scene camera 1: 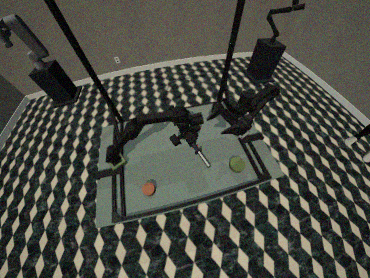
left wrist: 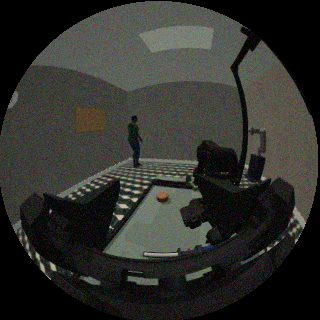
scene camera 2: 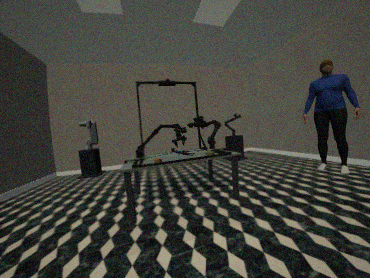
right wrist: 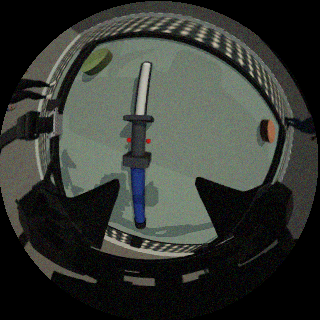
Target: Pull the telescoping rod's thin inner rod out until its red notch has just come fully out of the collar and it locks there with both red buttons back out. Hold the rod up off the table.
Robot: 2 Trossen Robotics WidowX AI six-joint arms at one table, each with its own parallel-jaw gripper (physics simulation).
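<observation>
The telescoping rod lies on the table. In the right wrist view its blue tube (right wrist: 138, 185) points toward the fingers, and its dark collar (right wrist: 139, 131) has a red button (right wrist: 129, 140) (right wrist: 148, 141) showing on each side. The white inner rod (right wrist: 143, 90) (scene camera 1: 203, 158) (left wrist: 160, 254) extends from the collar's far end; I cannot make out a red notch on it. My right gripper (right wrist: 157, 182) (scene camera 1: 185, 143) (scene camera 2: 179, 144) is open above the blue tube's end, apart from it. My left gripper (left wrist: 158, 180) (scene camera 1: 216, 125) is open and empty, raised away from the rod.
An orange disc (scene camera 1: 148, 189) (left wrist: 162, 197) (right wrist: 268, 131) lies at the table's front left in scene camera 1. A green disc (scene camera 1: 237, 164) (right wrist: 97, 61) lies right of the inner rod. Dark rails (scene camera 1: 200, 198) edge the table, and upright posts (scene camera 1: 231, 52) stand behind it.
</observation>
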